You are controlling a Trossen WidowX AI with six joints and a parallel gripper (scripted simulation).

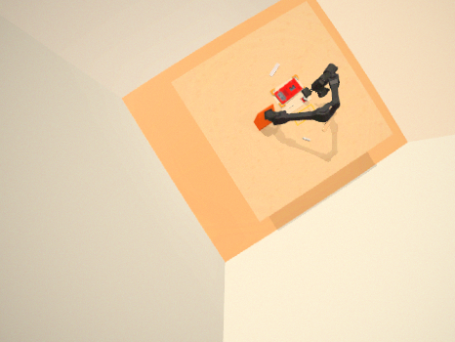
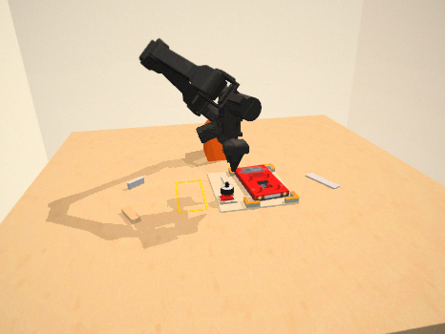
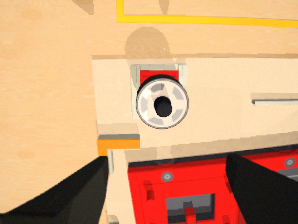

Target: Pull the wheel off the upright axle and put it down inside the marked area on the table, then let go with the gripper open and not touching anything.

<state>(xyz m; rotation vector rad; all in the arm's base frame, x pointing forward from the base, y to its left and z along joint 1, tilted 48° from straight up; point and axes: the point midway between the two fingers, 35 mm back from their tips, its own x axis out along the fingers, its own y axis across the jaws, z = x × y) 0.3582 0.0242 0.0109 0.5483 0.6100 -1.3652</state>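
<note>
Right now the black wheel is 10 mm to the right of my gripper tip and 70 mm below it. From my gripper tip the other things lie so: tan block (50 mm ahead, 280 mm to the right, 100 mm below); then black axle (10 mm to the right, 70 mm below).
</note>
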